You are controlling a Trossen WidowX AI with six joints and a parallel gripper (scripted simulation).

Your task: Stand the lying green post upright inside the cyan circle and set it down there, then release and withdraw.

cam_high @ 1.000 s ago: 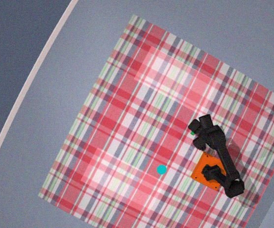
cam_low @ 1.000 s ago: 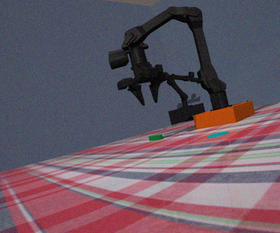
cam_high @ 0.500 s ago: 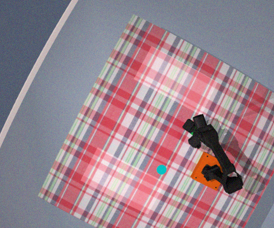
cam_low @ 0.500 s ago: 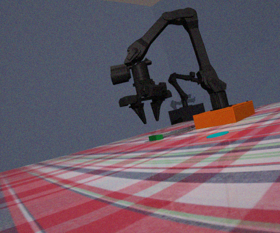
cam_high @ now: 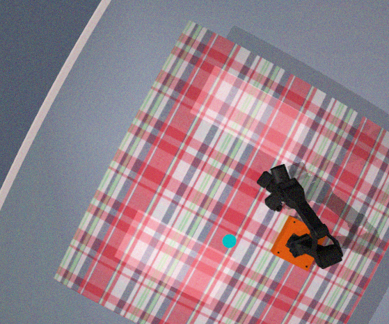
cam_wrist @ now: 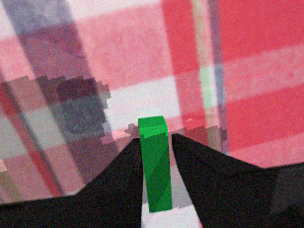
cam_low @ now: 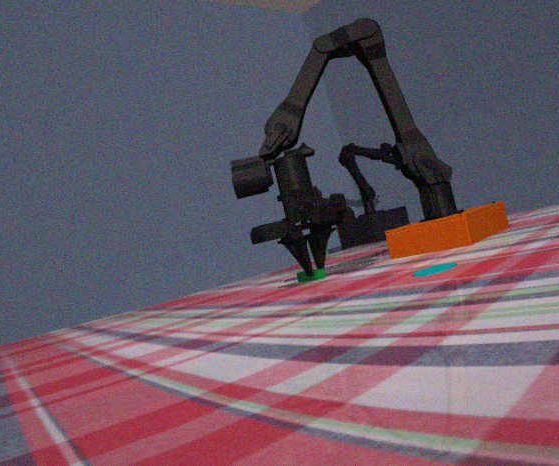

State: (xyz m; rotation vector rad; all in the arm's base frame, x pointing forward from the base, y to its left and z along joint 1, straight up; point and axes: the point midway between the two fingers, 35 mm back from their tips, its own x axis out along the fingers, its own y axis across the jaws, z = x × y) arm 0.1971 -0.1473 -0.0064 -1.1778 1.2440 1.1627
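The cyan circle is 4 cm ahead of my gripper tip, 29 cm to the left of it and 1 cm below it. From my gripper tip the other things lie so: green post 2 cm to the right.
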